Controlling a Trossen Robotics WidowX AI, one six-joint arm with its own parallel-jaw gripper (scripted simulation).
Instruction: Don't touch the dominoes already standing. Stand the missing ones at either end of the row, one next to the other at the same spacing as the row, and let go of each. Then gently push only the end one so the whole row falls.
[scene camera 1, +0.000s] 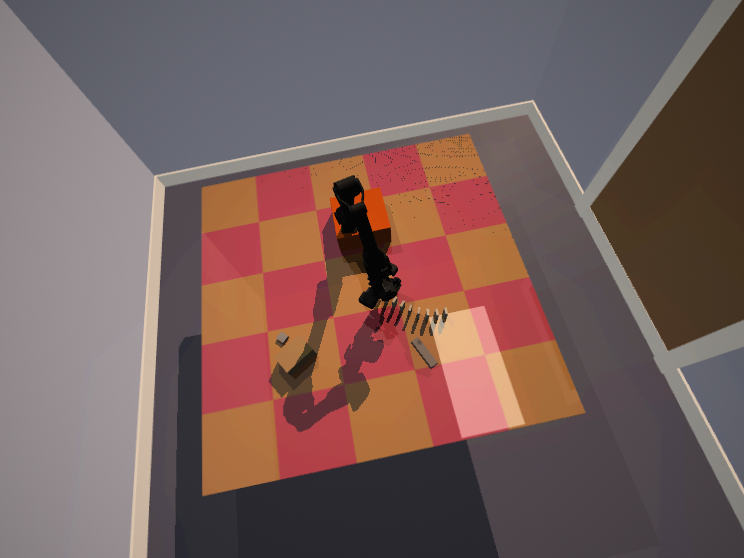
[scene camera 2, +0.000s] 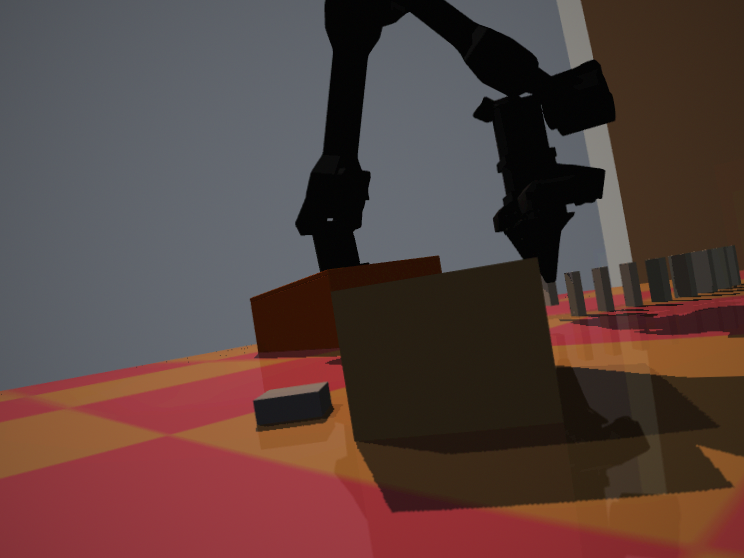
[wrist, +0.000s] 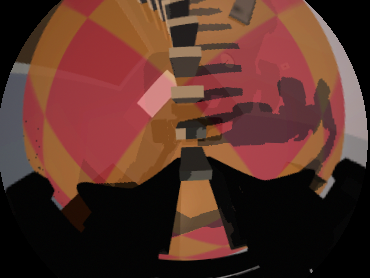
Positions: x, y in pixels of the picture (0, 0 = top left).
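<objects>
My gripper (scene camera 2: 547, 283) is 0.65 m from the lens. There's a domino (scene camera 2: 604, 299) that's 0.67 m from the lens, and a brown box (scene camera 2: 469, 350) that's 0.21 m from the lens. The marked spots on the domino and the brown box are 0.46 m apart.
</objects>
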